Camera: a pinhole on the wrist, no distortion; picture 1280 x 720 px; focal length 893.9 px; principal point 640.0 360.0 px. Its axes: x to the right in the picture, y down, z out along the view. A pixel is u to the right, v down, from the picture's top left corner.
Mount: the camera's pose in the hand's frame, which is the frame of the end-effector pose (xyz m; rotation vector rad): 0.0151 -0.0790 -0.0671 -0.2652 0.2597 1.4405
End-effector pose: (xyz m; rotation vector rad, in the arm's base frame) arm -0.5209 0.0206 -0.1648 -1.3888 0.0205 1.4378
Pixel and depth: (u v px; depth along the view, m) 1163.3 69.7 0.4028
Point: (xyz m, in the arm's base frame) -0.8125 0.1791 -0.3795
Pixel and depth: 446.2 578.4 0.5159
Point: -0.8694 0.2374 0.0598
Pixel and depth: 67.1 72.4 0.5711
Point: -0.7258 0.6156 0.0625
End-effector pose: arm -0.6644 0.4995 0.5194 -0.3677 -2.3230 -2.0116
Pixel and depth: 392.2 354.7 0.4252
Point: -0.6407 0.8609 0.4171
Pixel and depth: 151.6 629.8 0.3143
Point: -0.5658 0.7485 0.3369
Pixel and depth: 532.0 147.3 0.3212
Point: -0.7271 0.7565 0.4816
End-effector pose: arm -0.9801 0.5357 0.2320 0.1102 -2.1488 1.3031
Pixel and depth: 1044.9 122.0 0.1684
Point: -1.0844 0.5189 0.2148
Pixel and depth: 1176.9 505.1 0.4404
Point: -1.2034 0.4823 -0.1130
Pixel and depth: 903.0 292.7 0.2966
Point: -1.1432 0.4462 0.1236
